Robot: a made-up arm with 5 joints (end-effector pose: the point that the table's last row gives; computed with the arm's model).
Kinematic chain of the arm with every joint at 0, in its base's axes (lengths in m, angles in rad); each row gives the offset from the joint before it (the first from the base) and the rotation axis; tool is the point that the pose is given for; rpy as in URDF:
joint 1: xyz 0 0 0.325 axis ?
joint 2: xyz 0 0 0 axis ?
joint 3: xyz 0.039 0 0.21 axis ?
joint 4: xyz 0.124 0 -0.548 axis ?
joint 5: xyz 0.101 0 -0.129 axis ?
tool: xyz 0 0 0 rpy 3.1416 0 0
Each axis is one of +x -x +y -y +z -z.
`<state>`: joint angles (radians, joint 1 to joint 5).
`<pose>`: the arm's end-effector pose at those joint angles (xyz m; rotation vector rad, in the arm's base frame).
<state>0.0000 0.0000 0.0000 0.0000 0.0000</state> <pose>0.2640 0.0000 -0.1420 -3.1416 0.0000 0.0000</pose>
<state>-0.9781 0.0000 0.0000 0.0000 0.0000</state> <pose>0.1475 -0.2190 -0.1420 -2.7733 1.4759 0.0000</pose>
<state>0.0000 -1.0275 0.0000 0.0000 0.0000</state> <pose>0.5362 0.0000 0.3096 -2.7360 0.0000 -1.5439</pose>
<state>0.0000 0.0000 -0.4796 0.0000 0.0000</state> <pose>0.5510 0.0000 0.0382 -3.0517 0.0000 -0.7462</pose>
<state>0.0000 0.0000 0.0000 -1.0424 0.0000</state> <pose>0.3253 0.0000 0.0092 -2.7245 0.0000 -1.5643</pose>
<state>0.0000 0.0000 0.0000 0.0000 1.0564</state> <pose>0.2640 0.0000 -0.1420 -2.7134 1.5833 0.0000</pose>
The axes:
joint 1: +z
joint 2: +y
joint 3: +y
joint 4: +y
joint 5: -z

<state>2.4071 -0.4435 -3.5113 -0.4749 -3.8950</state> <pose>0.5123 -0.4626 0.7569 1.4263 0.0135 1.3978</pose>
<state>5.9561 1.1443 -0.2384 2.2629 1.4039</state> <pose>-0.2319 0.0787 0.0724 -0.0212 0.0249 -2.0646</pose>
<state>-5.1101 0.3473 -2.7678 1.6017 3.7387</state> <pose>0.2092 0.4979 0.9883 -0.7086 2.3923 0.8379</pose>
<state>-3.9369 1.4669 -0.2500 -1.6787 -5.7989</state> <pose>0.0772 -0.0787 -0.0687 -1.6022 -2.1529 -0.0977</pose>
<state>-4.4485 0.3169 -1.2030 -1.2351 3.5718</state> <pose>-0.1728 0.6396 0.4154 -0.8092 0.9563 2.0269</pose>
